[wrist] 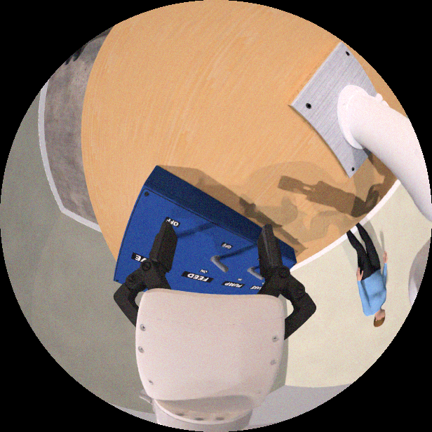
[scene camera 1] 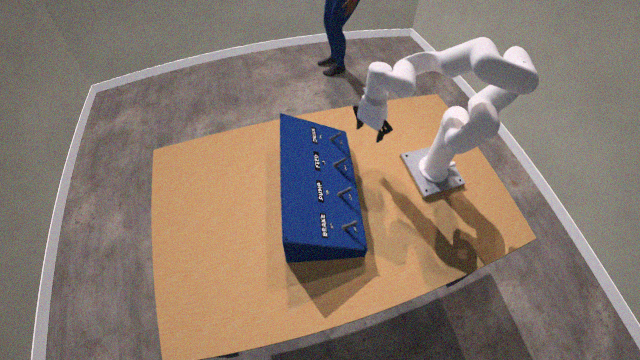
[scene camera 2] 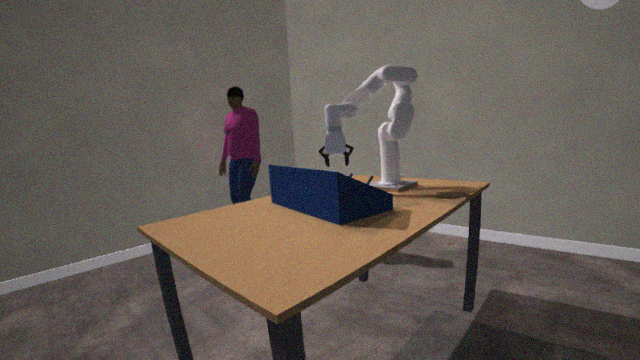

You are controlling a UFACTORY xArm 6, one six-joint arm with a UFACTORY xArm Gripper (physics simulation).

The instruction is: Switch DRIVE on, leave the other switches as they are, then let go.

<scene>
The pictures show: the gripper and a blue switch panel.
The gripper is seen too in the wrist view.
</scene>
